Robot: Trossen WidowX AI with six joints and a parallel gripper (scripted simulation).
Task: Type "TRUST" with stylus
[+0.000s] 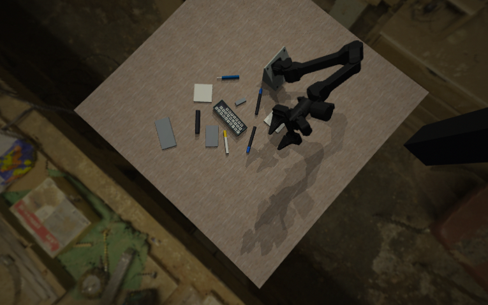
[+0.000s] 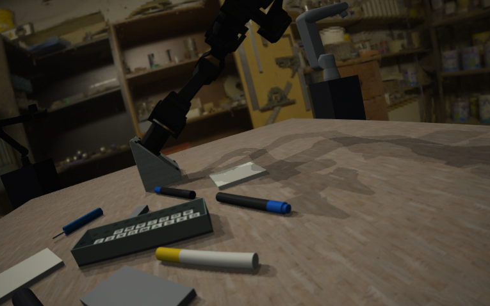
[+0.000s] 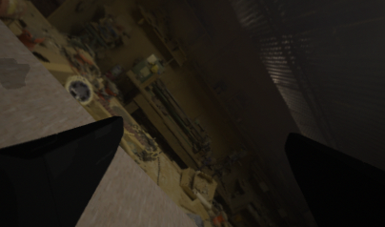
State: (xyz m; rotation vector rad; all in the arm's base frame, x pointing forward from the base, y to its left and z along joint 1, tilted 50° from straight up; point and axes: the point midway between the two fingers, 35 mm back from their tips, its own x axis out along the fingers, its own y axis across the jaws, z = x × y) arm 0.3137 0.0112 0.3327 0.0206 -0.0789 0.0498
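Right now my gripper tip is 12 cm past the blue stylus, 44 cm to the left of it and 33 cm above it. Also, from my gripper tip: yellow-capped marker: 10 cm ahead, 19 cm to the right, 33 cm below.
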